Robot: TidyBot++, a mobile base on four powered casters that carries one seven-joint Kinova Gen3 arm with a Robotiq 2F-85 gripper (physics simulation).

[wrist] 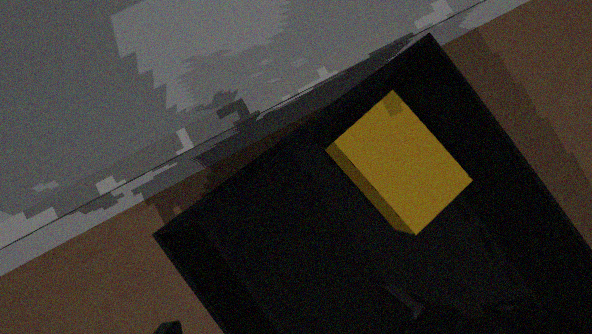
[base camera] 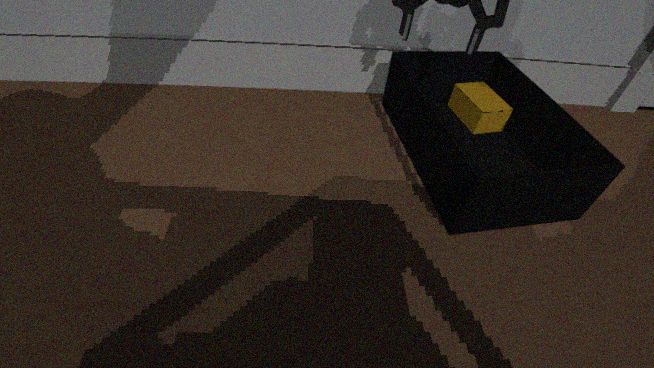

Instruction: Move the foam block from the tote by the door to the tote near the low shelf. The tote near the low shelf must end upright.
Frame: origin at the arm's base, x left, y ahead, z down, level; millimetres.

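Seen in the pictures: gripper, fingertip midpoint: (wrist: pixel 283 326) (base camera: pixel 436 45).
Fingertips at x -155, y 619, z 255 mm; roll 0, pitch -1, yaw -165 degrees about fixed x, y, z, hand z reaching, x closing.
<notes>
Pixels of each thing's top centre, then the offset from my fingertips to it. "pt": a spot on its surface instead. Level surfaces: height alone.
- yellow foam block at its top centre: (wrist: pixel 404 161) (base camera: pixel 483 95) dx -116, dy +38, dz +94 mm
- black tote at its top centre: (base camera: pixel 491 99) dx -81, dy -63, dz +42 mm
- brown wooden floor at its surface level: dz +142 mm
- pale upright edge at a spot on its surface: (base camera: pixel 634 85) pt dx -436, dy +118, dz +81 mm
The yellow foam block (base camera: pixel 480 107) (wrist: pixel 400 162) lies flat inside a black tote (base camera: pixel 525 205) (wrist: pixel 202 255), toward the tote's wall-side end. The tote stands upright on the floor at the right of the base camera view. My gripper (base camera: pixel 438 44) (wrist: pixel 290 317) is open and empty. In the base camera view its two fingers point down and show above the tote's far end, left of and higher than the block. In the wrist view the fingertips are at the bottom edge, and the block is up and to the right of them. A second tote and the low shelf do not show.
A pale wall (base camera: pixel 280 65) (wrist: pixel 75 100) runs behind the tote, close to its far end. The brown wooden floor (base camera: pixel 250 135) (wrist: pixel 95 280) carries large dark shadows. A pale upright edge (base camera: pixel 634 85) shows at the far right of the base camera view.
</notes>
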